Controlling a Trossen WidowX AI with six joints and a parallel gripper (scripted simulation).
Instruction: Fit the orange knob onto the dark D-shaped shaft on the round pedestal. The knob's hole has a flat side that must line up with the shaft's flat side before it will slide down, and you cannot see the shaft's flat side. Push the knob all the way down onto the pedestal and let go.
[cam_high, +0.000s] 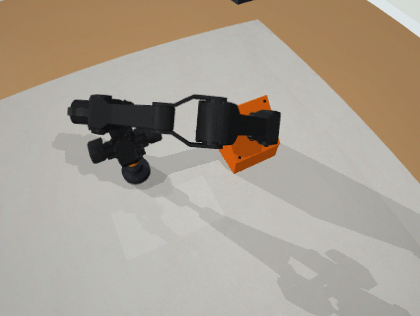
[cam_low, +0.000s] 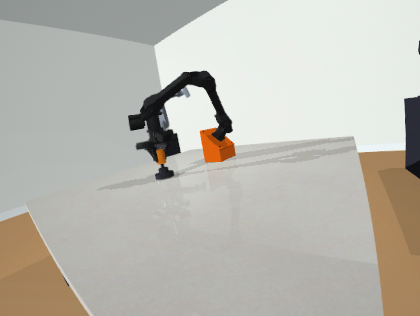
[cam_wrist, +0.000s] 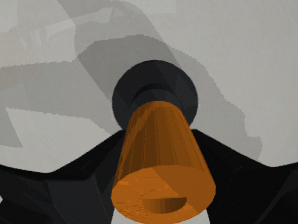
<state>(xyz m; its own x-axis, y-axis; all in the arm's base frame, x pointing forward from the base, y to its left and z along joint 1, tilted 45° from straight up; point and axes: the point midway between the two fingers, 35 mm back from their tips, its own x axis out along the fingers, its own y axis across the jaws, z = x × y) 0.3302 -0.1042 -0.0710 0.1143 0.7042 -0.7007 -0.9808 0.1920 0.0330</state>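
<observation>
My gripper tip is 2 cm below the orange knob. The rest, counted from my gripper tip: round pedestal 4 cm below.
</observation>
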